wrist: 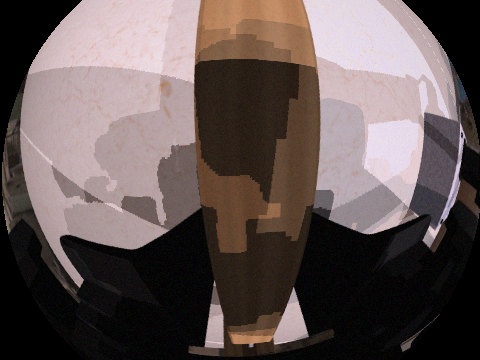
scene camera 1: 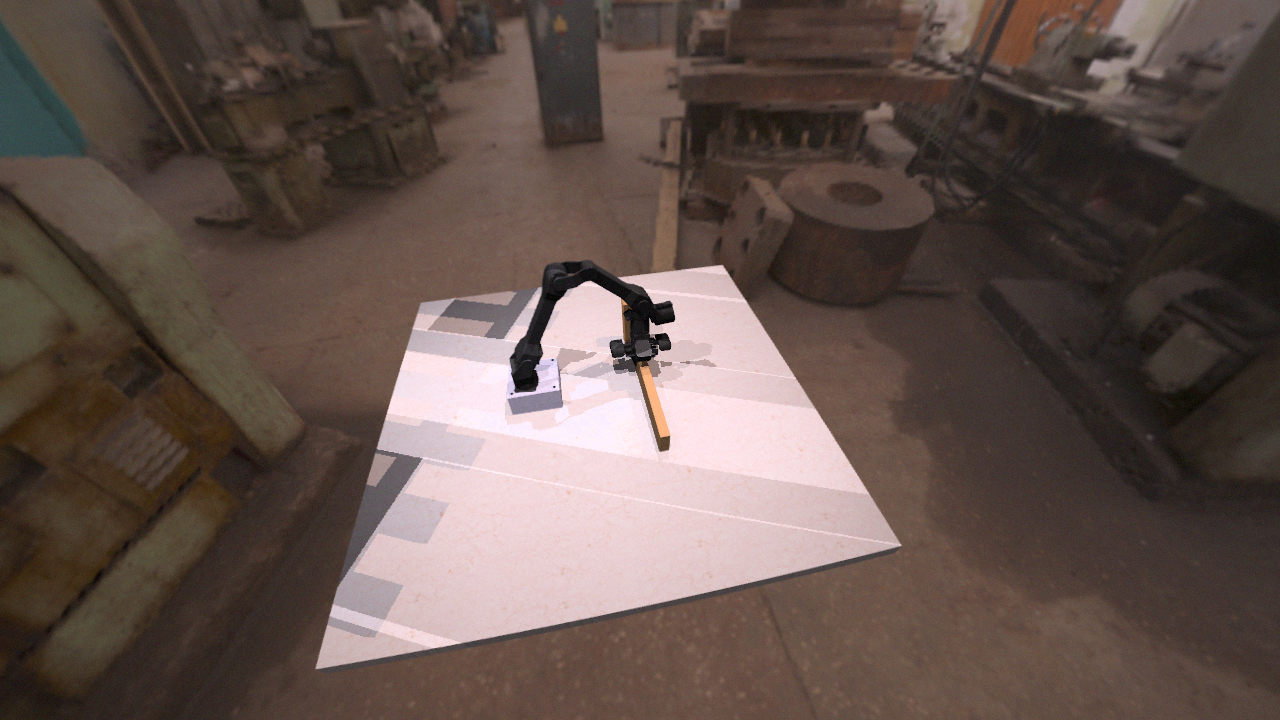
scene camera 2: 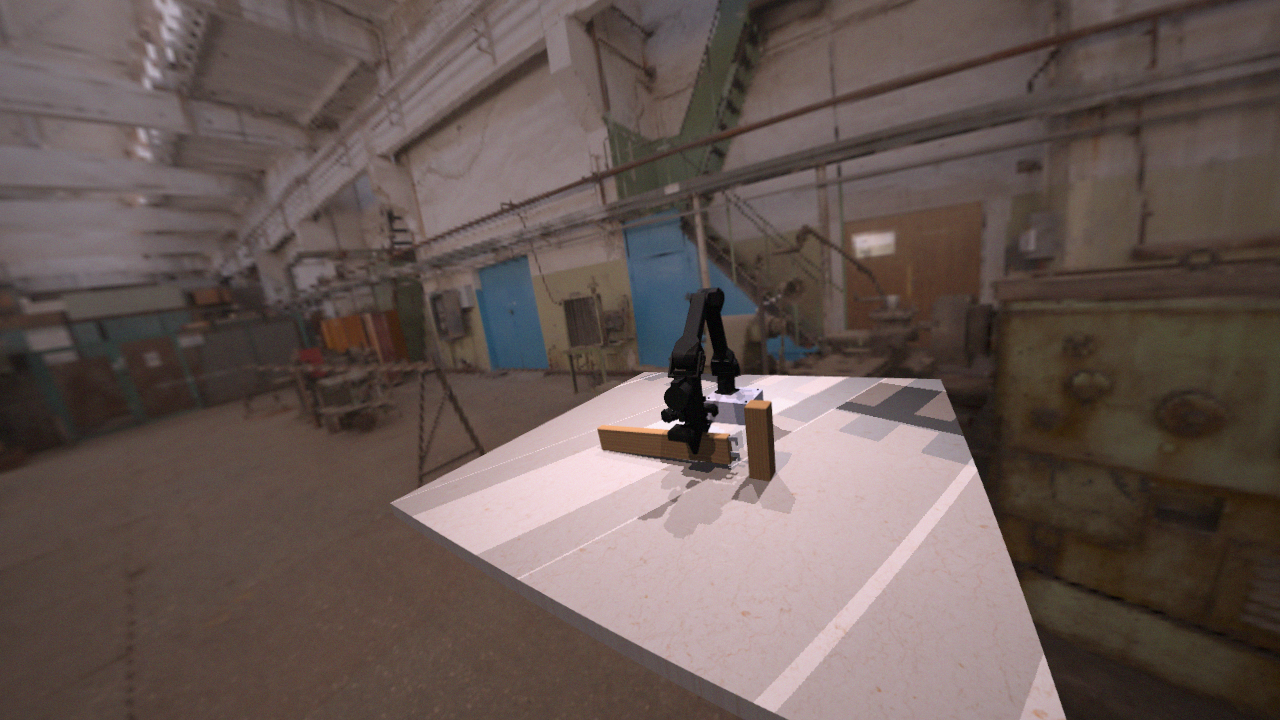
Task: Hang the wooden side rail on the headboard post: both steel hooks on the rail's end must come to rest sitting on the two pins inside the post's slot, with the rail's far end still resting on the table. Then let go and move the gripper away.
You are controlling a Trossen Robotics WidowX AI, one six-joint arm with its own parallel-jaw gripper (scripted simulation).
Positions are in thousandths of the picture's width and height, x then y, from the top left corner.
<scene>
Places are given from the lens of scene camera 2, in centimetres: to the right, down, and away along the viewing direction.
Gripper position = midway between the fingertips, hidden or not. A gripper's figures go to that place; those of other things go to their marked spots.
my gripper (scene camera 2: 545,627): 15, 24, 95
wooden side rail (scene camera 2: 559,622): 19, 22, 90
headboard post (scene camera 2: 593,576): 26, 12, 80
</scene>
